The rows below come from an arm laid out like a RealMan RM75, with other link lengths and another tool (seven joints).
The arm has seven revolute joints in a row. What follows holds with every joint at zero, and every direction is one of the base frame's.
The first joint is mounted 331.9 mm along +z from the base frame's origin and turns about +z.
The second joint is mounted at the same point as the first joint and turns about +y.
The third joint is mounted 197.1 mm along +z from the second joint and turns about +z.
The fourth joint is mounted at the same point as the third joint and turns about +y.
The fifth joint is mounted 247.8 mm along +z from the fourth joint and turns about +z.
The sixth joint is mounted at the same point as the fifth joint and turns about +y.
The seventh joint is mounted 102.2 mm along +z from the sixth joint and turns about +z.
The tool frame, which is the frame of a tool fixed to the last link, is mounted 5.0 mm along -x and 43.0 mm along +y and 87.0 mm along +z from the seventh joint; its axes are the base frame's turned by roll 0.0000, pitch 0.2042 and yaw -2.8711 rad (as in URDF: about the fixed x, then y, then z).
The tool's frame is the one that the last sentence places.
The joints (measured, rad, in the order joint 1, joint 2, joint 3, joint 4, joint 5, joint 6, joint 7), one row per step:
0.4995 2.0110 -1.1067 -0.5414 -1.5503 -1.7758 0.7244
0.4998 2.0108 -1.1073 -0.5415 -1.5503 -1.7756 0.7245
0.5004 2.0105 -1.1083 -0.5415 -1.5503 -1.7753 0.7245
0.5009 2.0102 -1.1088 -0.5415 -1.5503 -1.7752 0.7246
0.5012 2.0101 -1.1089 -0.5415 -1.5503 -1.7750 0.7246
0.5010 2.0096 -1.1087 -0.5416 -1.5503 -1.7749 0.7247
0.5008 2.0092 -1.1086 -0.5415 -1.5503 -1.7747 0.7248
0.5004 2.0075 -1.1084 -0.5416 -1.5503 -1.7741 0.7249
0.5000 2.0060 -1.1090 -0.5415 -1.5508 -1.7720 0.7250
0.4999 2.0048 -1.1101 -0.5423 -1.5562 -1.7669 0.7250
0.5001 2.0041 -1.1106 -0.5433 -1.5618 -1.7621 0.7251
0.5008 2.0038 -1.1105 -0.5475 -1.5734 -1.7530 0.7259
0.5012 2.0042 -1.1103 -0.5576 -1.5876 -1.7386 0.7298
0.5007 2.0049 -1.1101 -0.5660 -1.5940 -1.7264 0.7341
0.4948 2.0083 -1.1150 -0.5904 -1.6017 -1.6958 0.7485
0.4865 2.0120 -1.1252 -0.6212 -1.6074 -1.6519 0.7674
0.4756 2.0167 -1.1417 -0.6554 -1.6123 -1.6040 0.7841
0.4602 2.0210 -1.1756 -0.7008 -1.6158 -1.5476 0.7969
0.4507 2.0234 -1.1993 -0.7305 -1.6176 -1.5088 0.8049
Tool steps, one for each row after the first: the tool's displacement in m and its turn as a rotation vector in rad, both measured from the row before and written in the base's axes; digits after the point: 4 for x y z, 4 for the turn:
0.0000 0.0000 0.0000 -0.0003 -0.0006 0.0004
-0.0001 0.0000 -0.0001 -0.0005 -0.0009 0.0009
0.0000 0.0001 0.0000 -0.0003 -0.0005 0.0006
0.0000 0.0001 0.0000 0.0001 -0.0002 0.0002
0.0002 0.0001 0.0002 0.0005 -0.0004 -0.0003
0.0002 0.0001 0.0001 0.0003 -0.0004 -0.0005
0.0005 0.0003 0.0005 0.0013 -0.0017 -0.0008
0.0007 0.0003 0.0001 0.0012 -0.0031 -0.0014
0.0012 0.0004 -0.0006 0.0004 -0.0088 -0.0011
0.0010 0.0004 -0.0006 0.0004 -0.0082 -0.0007
0.0015 0.0010 -0.0011 0.0015 -0.0154 0.0001
0.0014 0.0022 -0.0012 0.0048 -0.0207 -0.0004
0.0006 0.0022 -0.0006 0.0064 -0.0124 -0.0030
0.0007 0.0050 -0.0016 0.0157 -0.0250 -0.0112
0.0009 0.0070 -0.0021 0.0233 -0.0318 -0.0172
0.0010 0.0068 -0.0028 0.0254 -0.0341 -0.0146
0.0009 0.0065 -0.0042 0.0280 -0.0445 -0.0028
0.0002 0.0046 -0.0028 0.0200 -0.0288 -0.0005

